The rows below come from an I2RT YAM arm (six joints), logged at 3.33 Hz.
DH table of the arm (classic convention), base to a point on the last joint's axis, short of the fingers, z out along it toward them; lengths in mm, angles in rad. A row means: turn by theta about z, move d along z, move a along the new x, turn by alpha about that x. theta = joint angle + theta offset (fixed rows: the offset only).
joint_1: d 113.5  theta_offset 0  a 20  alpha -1.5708
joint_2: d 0  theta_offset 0  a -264  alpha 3.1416
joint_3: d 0  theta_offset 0.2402  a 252.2  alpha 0
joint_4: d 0  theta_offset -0.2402  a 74  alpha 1.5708
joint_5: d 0  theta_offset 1.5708  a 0  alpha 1.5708
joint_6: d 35.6  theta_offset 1.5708  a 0  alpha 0
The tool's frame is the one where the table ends.
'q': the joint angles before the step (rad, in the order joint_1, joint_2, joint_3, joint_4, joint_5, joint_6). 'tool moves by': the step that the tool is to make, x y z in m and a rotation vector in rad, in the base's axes. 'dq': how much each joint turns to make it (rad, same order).
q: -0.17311, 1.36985, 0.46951, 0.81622, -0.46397, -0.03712
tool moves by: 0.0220, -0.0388, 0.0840, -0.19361, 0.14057, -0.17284
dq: -0.10272, -0.07023, 0.40310, -0.65663, 0.10841, -0.22238
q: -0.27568, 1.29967, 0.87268, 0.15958, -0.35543, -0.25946
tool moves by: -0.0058, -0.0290, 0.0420, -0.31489, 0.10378, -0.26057
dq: -0.06440, -0.00681, 0.18987, -0.25663, 0.28686, -0.26400
